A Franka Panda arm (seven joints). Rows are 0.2 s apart.
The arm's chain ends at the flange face. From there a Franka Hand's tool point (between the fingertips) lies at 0.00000 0.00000 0.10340 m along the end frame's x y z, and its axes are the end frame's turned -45 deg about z.
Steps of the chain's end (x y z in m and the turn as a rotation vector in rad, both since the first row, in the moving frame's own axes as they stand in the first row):
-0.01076 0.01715 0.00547 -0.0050 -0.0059 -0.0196
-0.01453 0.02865 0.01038 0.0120 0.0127 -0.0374
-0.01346 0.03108 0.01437 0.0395 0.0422 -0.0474
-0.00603 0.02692 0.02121 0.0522 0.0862 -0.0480
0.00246 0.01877 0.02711 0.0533 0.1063 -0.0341
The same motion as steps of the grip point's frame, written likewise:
-0.02053 0.00446 0.00547 0.0006 -0.0077 -0.0196
-0.02873 0.01000 0.01036 -0.0005 0.0175 -0.0374
-0.02552 0.01251 0.01420 -0.0019 0.0578 -0.0474
-0.01314 0.01701 0.02069 -0.0240 0.0979 -0.0480
0.00017 0.01868 0.02638 -0.0375 0.1129 -0.0341

